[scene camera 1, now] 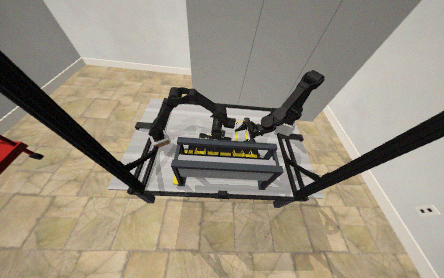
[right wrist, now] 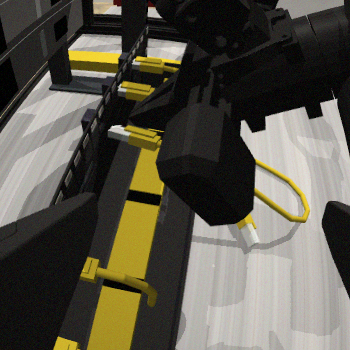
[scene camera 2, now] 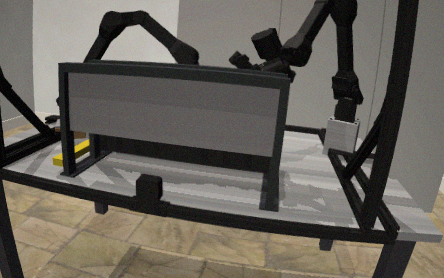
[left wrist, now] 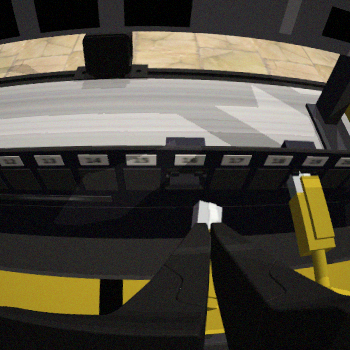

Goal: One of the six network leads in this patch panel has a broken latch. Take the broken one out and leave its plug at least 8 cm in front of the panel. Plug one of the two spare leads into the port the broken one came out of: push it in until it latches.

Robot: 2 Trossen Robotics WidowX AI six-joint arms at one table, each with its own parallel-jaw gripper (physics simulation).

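Places are measured from the left arm's base along level axes (x ahead, y left, z up), in metres.
Pixels of known places: left gripper, between the fingertips: [scene camera 1: 213,152] [right wrist: 132,118] [left wrist: 207,233]; right gripper, between the fingertips: [scene camera 1: 235,137] [right wrist: 216,210]; left arm's base, origin of its link: [scene camera 1: 158,136]; right arm's base, origin of its link: [scene camera 1: 288,121] [scene camera 2: 344,119].
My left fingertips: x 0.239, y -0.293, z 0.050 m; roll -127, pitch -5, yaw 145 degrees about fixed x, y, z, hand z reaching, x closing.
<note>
For each thing: its top centre in the pictures, then the offset to it from my left fingertips. "spot": a spot on its surface instead.
- black patch panel, a spot on its surface: [left wrist: 104,153] [right wrist: 87,132] spot: 0.017 m ahead, 0.041 m right, 0.012 m up
- Port 16, centre of its top: [left wrist: 186,151] [right wrist: 92,114] 0.014 m back, 0.032 m right, 0.003 m up
- yellow lead's plug, a spot on its surface: [left wrist: 207,212] [right wrist: 114,129] spot: 0.015 m back, 0.013 m right, 0.021 m down
- yellow plug, a spot on its surface: [left wrist: 310,215] spot: 0.040 m back, 0.019 m left, 0.001 m down
- spare yellow lead, a spot on its surface: [right wrist: 297,193] spot: 0.083 m ahead, 0.170 m left, 0.090 m down
- dark rack frame, centre of its top: [scene camera 2: 179,64] [scene camera 1: 228,144] 0.028 m ahead, 0.083 m right, 0.168 m up
The black patch panel [left wrist: 104,153] [right wrist: 91,129] carries numbered ports. Port 16 [left wrist: 185,180] stands open with no plug in it. My left gripper [left wrist: 207,233] [scene camera 1: 218,134] is shut just in front of that port. The white tip of a yellow lead's plug [left wrist: 207,212] [right wrist: 133,135] shows just beyond and under the fingertips, clear of the port. Another yellow plug [left wrist: 310,215] sits at port 19. My right gripper [scene camera 1: 243,127] [scene camera 2: 241,60] is open and empty, above the table behind the panel. A spare yellow lead [right wrist: 295,194] [scene camera 1: 239,129] lies looped on the table, and its white plug [right wrist: 248,233] lies free.
A dark rack frame [scene camera 1: 226,165] [scene camera 2: 179,110] with a grey plate stands across the table and hides the panel from both scene cameras. More yellow plugs [right wrist: 136,90] [right wrist: 153,64] sit in the panel farther along. A yellow cable tray [right wrist: 139,226] runs along the panel's foot.
</note>
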